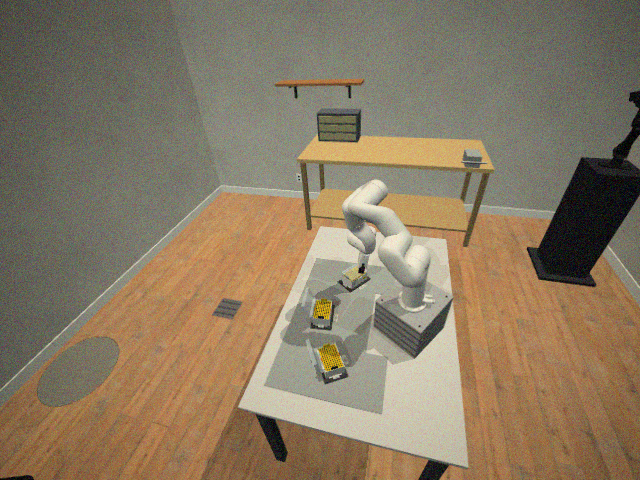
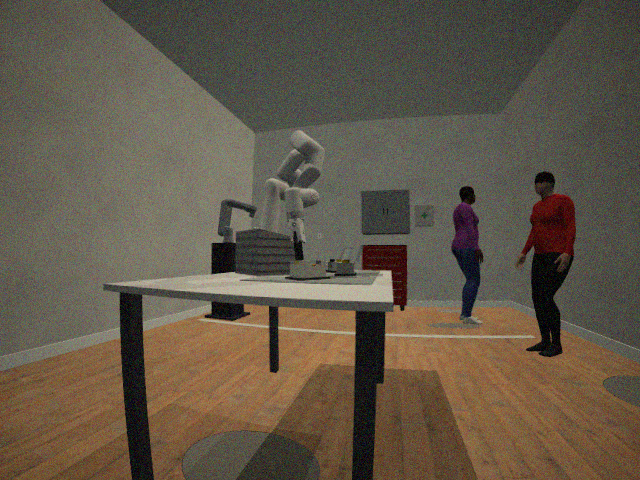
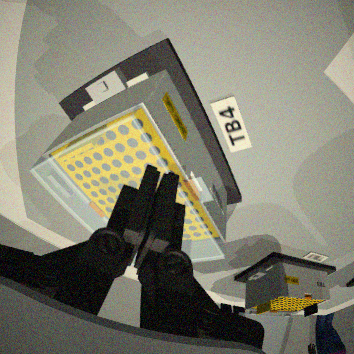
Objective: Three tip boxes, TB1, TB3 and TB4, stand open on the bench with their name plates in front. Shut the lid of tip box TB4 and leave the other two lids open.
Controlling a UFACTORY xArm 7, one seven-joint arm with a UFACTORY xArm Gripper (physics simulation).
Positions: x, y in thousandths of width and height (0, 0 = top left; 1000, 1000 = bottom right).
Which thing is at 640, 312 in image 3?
A name plate.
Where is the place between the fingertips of my gripper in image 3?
436, 535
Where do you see a clear lid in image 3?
At 239, 490
